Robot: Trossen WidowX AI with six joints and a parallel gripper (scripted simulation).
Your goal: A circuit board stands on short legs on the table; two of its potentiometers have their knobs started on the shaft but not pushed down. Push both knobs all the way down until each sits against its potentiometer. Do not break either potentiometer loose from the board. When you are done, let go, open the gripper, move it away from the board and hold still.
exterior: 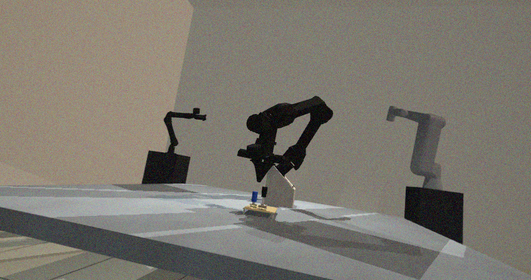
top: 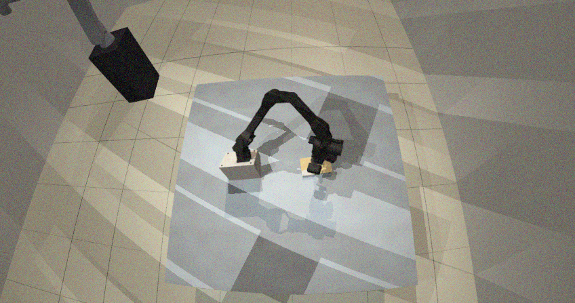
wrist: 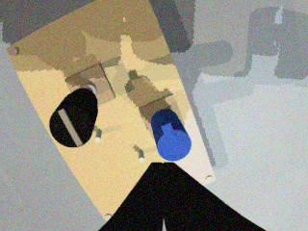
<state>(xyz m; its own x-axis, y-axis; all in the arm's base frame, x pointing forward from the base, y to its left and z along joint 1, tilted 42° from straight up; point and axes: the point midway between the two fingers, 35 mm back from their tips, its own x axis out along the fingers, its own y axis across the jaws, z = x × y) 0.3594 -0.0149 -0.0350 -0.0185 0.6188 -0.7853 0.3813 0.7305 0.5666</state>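
Now: the blue knob 1 cm behind my gripper tip, 1 cm to the right of it and 5 cm below it.
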